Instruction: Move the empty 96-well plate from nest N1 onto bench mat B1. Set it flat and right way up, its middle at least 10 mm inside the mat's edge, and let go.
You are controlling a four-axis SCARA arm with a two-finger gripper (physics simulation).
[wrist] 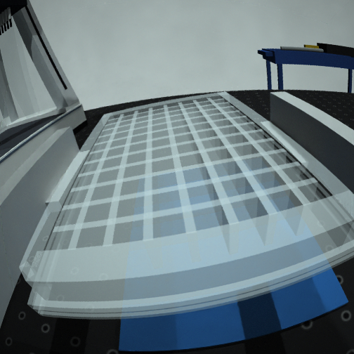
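Visible in the scene: a blue bench mat [283,308]; a 96-well plate [185,204].
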